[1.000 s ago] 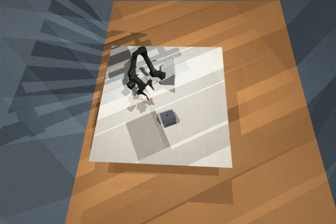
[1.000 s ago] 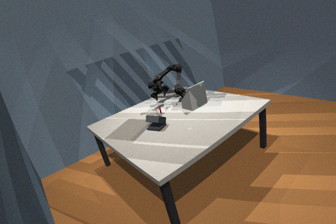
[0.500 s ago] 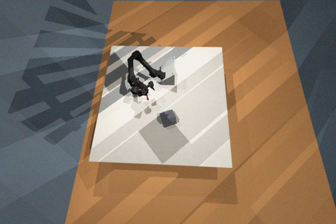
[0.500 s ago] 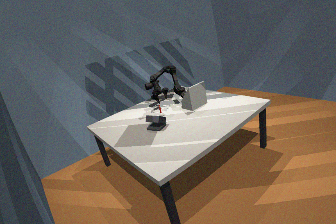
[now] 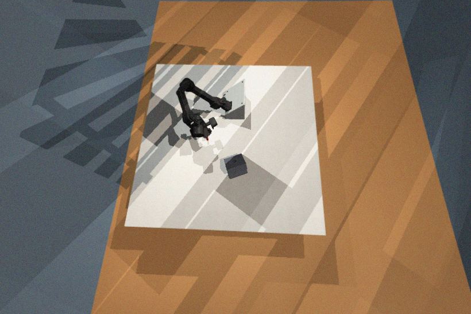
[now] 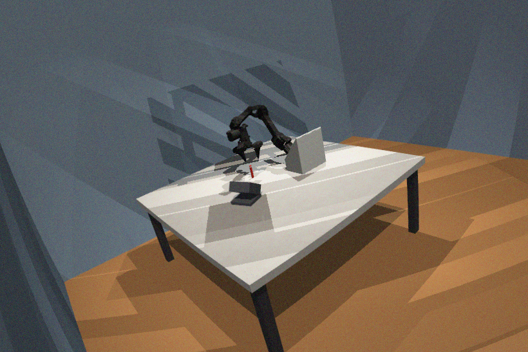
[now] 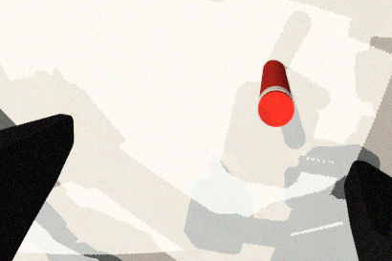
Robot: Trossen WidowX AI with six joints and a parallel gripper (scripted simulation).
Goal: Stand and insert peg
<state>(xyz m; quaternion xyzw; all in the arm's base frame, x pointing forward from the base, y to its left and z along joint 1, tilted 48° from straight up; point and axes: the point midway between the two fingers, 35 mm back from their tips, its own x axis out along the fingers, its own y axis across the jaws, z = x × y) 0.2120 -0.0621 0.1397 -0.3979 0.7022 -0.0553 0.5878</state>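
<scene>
My gripper tip is 1 cm short of the red peg, 1 cm to the left of it and 6 cm above it. Also, from my gripper tip: grey sloped panel: 21 cm ahead, 21 cm to the left, 4 cm below.
</scene>
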